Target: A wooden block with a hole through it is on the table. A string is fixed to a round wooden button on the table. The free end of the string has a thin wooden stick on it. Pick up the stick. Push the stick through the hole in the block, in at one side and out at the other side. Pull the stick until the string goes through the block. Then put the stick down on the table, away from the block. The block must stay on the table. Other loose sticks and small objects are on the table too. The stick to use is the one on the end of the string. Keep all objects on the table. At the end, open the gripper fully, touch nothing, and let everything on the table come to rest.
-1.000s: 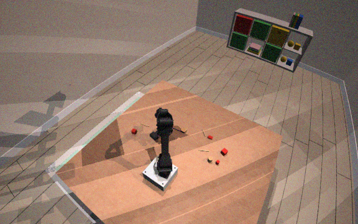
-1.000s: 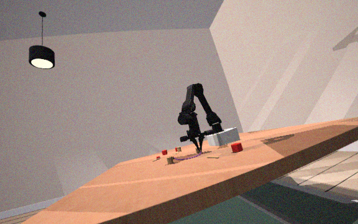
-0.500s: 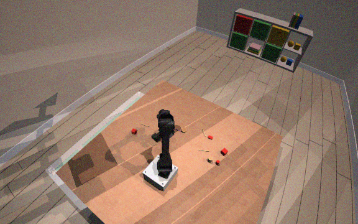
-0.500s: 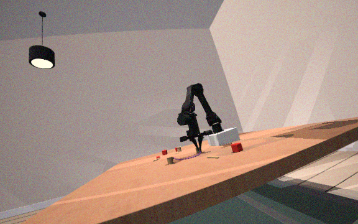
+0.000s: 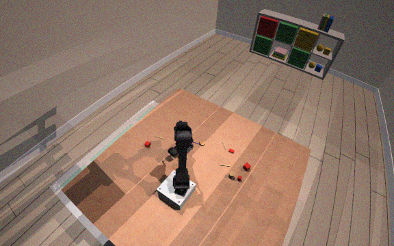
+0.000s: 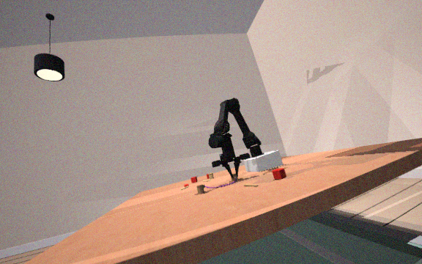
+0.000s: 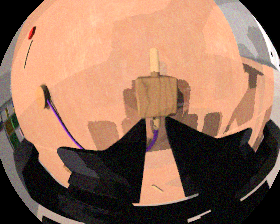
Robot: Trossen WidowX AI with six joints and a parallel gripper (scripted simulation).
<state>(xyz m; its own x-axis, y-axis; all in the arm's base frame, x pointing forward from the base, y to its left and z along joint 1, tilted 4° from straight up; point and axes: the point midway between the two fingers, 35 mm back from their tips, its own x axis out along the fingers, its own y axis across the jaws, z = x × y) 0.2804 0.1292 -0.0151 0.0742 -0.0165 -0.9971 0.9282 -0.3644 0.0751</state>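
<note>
The wooden block is 30 mm to the right of my gripper tip and 10 mm behind it. From my gripper tip the other things lie so: round button 140 mm ahead, 110 mm to the right, 10 mm below; then red cube 250 mm to the left, 40 mm behind.
</note>
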